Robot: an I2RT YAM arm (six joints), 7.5 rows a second.
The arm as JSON. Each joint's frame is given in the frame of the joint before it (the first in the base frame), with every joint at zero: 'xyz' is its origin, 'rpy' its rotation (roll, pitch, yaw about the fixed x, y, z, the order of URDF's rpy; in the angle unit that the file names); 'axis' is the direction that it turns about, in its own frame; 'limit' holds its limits. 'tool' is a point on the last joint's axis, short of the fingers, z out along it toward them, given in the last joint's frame.
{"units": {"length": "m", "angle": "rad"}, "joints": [
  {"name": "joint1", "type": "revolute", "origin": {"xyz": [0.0, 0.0, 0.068], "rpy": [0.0, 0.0, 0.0]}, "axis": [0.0, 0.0, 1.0], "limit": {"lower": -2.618, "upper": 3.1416}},
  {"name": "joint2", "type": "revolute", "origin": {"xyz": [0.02, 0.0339, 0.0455], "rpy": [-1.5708, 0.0, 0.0]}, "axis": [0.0, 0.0, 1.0], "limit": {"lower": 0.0, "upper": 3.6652}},
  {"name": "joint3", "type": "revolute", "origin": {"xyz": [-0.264, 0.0, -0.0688], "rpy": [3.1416, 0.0, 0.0]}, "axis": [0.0, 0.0, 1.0], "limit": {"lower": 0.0, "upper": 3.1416}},
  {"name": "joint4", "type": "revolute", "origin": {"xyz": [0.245, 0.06, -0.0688], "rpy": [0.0, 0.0, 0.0]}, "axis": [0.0, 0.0, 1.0], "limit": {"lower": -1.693, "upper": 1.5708}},
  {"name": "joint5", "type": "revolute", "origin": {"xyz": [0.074, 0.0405, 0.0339], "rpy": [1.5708, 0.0, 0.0]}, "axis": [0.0, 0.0, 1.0], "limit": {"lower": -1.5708, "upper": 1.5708}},
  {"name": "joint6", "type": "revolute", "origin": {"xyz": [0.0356, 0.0, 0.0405], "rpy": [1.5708, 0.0, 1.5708]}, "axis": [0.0, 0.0, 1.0], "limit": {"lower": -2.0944, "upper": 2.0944}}
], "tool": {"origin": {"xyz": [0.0, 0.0, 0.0], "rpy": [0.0, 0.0, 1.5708]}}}
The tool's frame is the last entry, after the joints.
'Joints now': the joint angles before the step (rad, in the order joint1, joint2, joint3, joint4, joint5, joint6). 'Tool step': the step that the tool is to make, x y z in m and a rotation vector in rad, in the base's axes. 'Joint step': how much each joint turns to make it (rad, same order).
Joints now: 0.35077, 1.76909, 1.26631, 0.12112, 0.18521, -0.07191
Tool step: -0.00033, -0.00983, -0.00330, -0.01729, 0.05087, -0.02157
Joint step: -0.02213, -0.00612, 0.00113, -0.06104, -0.00077, 0.00038
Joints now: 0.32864, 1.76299, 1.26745, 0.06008, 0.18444, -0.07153
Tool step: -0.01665, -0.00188, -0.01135, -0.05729, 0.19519, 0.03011
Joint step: 0.00686, -0.02632, -0.00001, -0.22887, -0.02480, -0.00381
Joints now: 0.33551, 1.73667, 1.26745, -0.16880, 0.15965, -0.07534
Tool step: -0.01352, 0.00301, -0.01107, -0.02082, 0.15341, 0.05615
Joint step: 0.01412, -0.00571, -0.00036, -0.15641, -0.05264, -0.00343
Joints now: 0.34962, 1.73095, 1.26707, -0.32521, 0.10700, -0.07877
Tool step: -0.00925, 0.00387, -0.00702, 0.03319, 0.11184, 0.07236
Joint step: 0.00915, 0.00038, 0.00040, -0.09347, -0.09423, -0.00002
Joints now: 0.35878, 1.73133, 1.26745, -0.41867, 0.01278, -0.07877
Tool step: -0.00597, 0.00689, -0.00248, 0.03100, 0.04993, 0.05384
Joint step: 0.01716, 0.00001, -0.00037, -0.03509, -0.05951, 0.00038
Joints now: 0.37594, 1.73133, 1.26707, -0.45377, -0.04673, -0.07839
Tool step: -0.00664, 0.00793, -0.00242, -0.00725, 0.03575, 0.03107
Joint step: 0.02558, 0.00038, 0.00002, -0.03549, -0.00877, -0.00037
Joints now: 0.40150, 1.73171, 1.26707, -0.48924, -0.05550, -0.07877
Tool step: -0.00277, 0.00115, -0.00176, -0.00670, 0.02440, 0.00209
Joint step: 0.00572, 0.00075, -0.00001, -0.02404, -0.00077, 0.00495
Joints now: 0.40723, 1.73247, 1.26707, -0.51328, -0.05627, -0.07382
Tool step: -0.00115, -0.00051, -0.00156, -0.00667, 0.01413, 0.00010
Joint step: 0.00000, 0.00115, -0.00115, -0.01334, 0.00039, -0.00037
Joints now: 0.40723, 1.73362, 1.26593, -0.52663, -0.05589, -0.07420
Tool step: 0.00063, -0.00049, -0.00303, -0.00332, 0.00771, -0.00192
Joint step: -0.00190, 0.00648, -0.00269, 0.00077, 0.00002, 0.00002
